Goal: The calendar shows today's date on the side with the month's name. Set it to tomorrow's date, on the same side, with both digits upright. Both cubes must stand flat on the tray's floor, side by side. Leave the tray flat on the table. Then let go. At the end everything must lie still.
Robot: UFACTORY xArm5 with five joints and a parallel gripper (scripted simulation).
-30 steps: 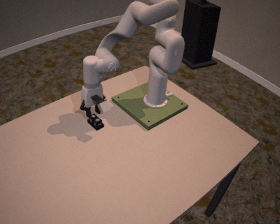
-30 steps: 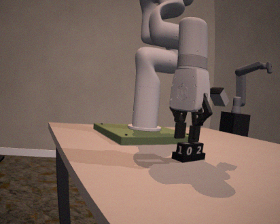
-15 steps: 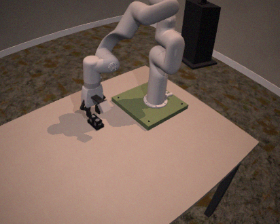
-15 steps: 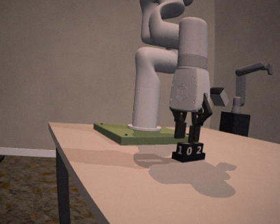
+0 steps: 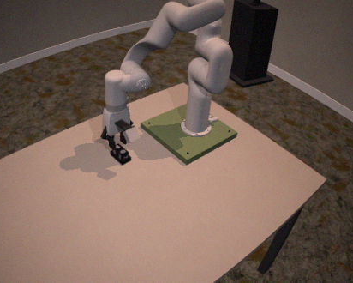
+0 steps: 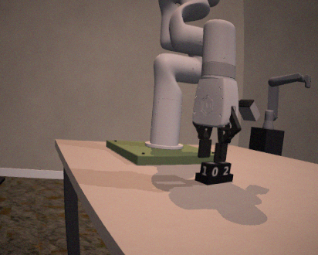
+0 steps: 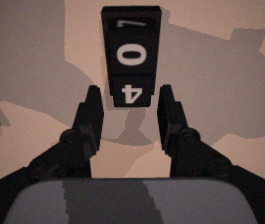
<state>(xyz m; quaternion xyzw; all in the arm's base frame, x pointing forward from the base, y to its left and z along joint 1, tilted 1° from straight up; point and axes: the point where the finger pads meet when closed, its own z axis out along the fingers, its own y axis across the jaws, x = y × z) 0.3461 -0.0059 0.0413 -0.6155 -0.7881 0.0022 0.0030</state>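
Now: hand 2 cm to the right of the black calendar tray and 6 cm above it.
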